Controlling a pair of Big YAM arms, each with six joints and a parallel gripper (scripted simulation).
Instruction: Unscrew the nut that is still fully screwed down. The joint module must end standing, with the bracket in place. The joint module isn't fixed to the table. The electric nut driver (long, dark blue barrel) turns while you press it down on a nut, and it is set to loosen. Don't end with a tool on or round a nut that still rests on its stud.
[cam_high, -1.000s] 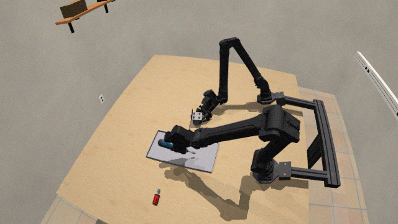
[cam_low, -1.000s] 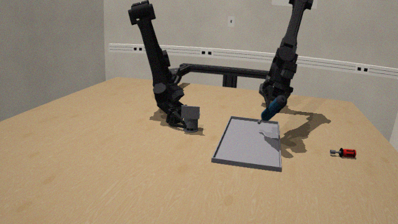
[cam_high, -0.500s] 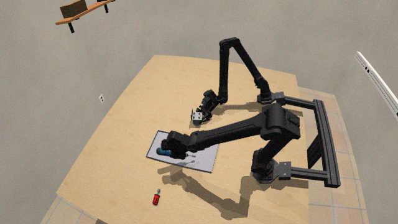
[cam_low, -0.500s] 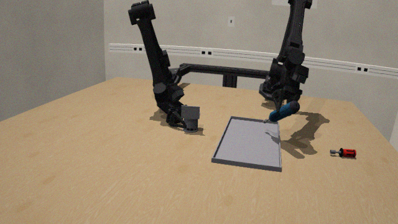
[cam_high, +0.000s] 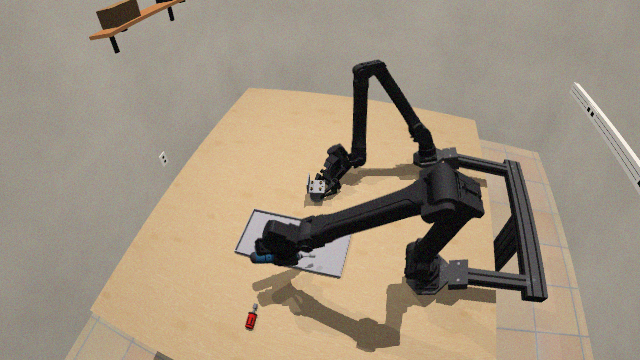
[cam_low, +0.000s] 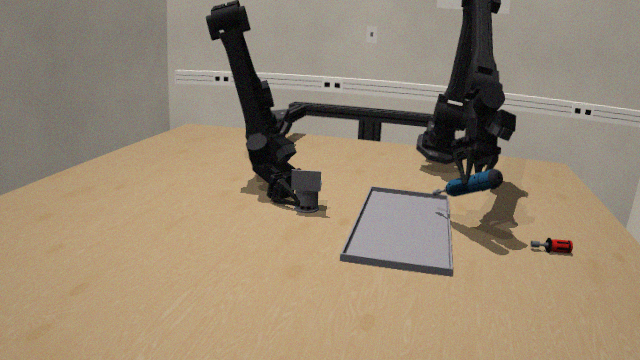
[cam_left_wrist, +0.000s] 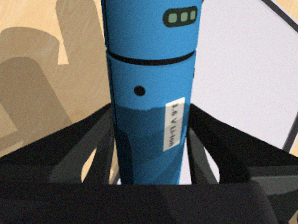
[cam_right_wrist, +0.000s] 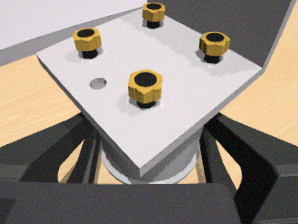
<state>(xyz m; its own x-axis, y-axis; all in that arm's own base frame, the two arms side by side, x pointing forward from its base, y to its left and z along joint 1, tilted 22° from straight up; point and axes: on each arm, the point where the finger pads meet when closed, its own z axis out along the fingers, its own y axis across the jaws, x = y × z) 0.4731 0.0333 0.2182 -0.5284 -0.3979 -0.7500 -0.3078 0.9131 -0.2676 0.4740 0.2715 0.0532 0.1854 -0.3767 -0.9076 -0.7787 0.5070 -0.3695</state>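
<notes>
The grey bracket is 50 mm above my right hand. Also, from my right hand: shallow grey tray: 40 mm ahead, 250 mm to the left, 20 mm below; then small red-handled screwdriver: 90 mm ahead, 590 mm to the left, 10 mm below.
</notes>
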